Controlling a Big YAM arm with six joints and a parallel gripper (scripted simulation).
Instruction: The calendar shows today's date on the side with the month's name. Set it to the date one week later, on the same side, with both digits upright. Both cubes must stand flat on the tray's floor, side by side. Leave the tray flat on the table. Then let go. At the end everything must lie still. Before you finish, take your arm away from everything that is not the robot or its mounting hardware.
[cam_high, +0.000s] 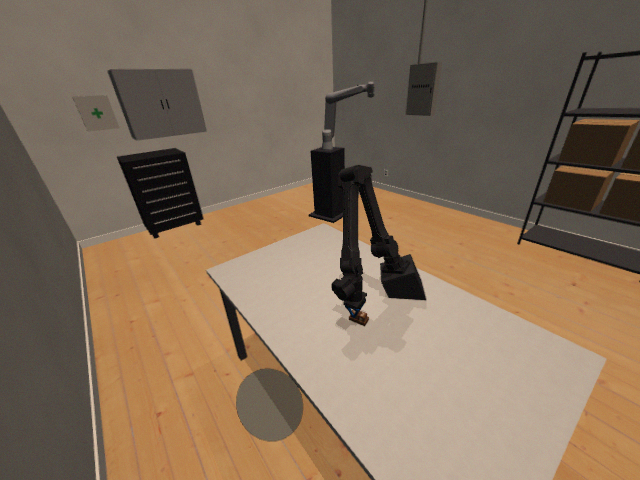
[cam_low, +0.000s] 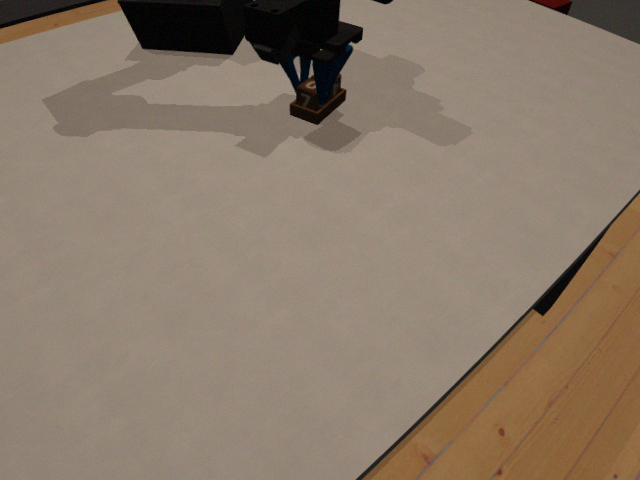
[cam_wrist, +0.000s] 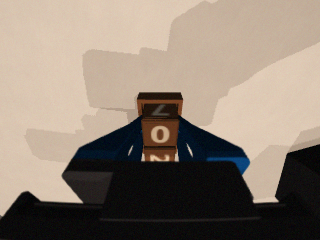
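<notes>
Right now my hand is 2 cm to the right of the small brown tray and 2 cm above it.
</notes>
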